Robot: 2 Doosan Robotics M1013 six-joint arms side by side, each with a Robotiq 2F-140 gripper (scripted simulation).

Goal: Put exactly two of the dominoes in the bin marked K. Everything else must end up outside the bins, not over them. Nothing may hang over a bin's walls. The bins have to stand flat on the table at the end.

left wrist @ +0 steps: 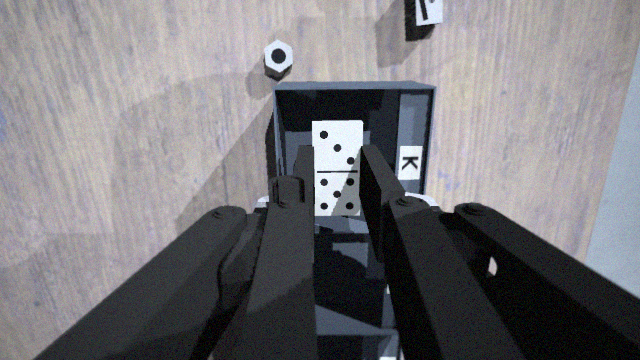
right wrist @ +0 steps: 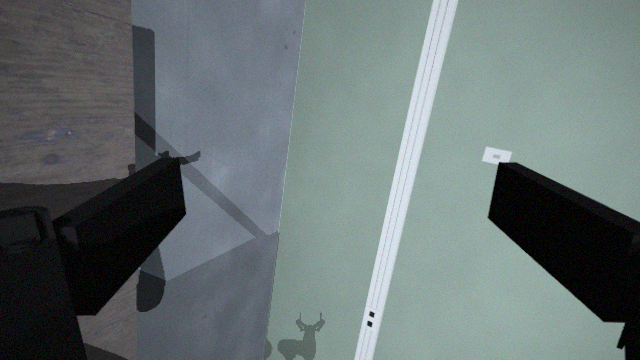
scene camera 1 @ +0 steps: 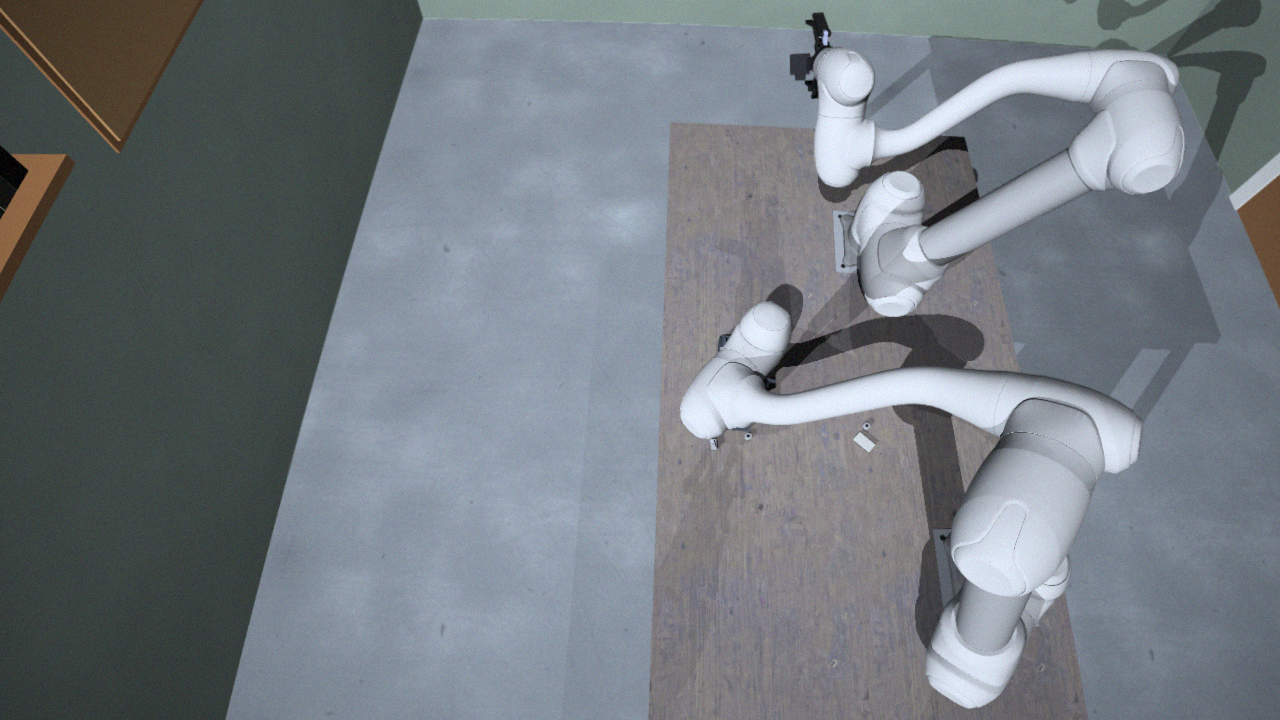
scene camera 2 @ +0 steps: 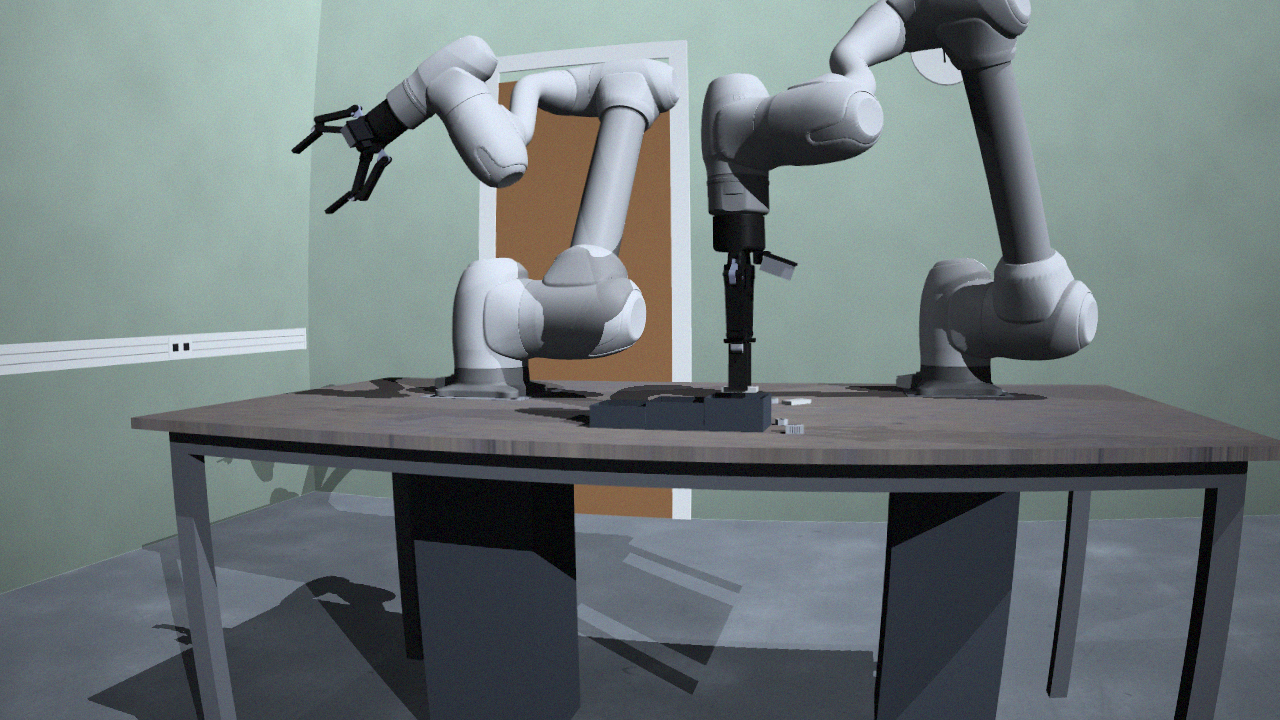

Labels:
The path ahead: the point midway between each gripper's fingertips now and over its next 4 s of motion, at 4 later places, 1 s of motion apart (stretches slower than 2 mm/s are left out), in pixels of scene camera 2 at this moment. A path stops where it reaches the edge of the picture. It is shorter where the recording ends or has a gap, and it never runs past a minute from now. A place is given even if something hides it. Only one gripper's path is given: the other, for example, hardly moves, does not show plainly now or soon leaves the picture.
My left gripper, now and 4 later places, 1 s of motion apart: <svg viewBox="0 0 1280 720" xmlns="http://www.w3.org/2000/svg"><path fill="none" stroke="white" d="M739 388L738 409L739 379L772 373L797 366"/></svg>

